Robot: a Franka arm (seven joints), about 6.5 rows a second.
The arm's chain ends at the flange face. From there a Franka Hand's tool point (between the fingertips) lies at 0.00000 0.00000 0.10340 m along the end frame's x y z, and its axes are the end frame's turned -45 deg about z.
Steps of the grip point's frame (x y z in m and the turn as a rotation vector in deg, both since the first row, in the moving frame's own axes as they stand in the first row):
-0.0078 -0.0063 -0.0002 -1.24 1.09 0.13
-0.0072 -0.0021 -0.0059 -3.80 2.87 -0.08
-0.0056 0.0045 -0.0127 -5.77 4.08 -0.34
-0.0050 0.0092 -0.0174 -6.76 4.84 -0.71
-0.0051 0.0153 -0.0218 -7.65 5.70 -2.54
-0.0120 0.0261 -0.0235 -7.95 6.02 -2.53
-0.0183 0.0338 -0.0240 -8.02 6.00 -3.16
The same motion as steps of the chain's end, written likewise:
-0.0129 0.0009 -0.0002 -0.11 1.65 0.13
-0.0151 0.0024 -0.0055 -0.66 4.72 -0.08
-0.0133 0.0050 -0.0119 -1.20 6.97 -0.34
-0.0118 0.0077 -0.0163 -1.36 8.20 -0.71
-0.0098 0.0123 -0.0204 -1.38 9.44 -2.54
-0.0078 0.0249 -0.0219 -1.36 9.88 -2.53
-0.0069 0.0348 -0.0224 -1.43 9.91 -3.16

